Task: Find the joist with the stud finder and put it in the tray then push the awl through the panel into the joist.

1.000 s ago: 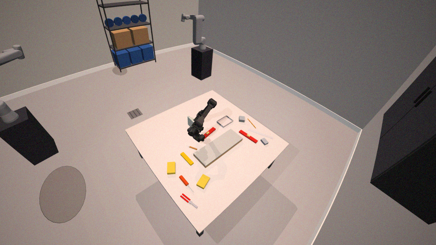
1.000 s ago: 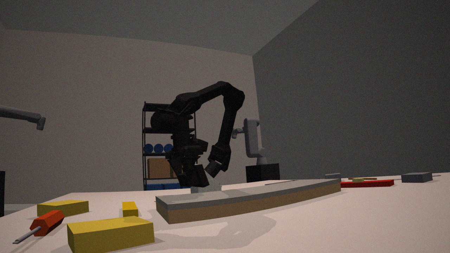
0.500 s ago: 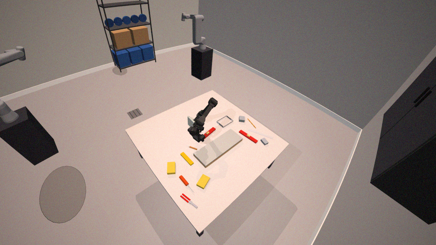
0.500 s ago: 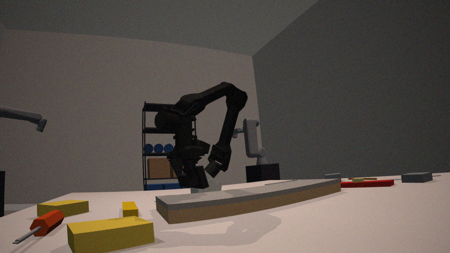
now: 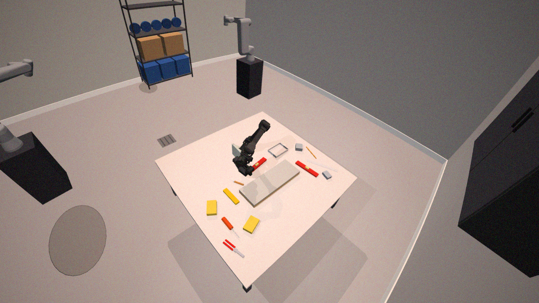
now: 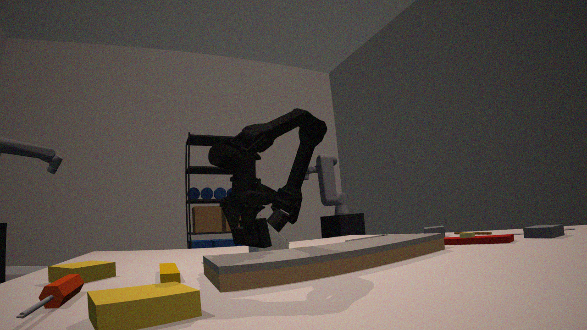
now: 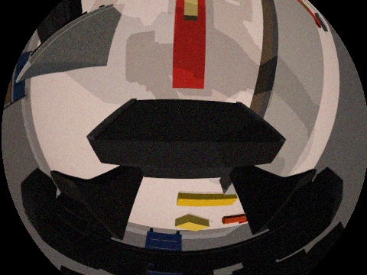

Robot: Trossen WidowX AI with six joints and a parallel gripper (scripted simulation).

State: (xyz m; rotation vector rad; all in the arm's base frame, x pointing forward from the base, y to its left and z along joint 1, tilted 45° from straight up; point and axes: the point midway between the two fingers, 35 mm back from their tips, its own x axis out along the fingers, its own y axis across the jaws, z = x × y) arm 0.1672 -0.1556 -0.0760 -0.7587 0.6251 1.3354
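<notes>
Now: the stud finder 1 cm ahead of my gripper tip and 1 cm to the left of it. Also, from my gripper tip: grey tray: 47 cm to the left, 6 cm below; awl: 1 cm behind, 7 cm to the right, 7 cm below; pencil: 24 cm ahead, 69 cm to the left, 7 cm below.
</notes>
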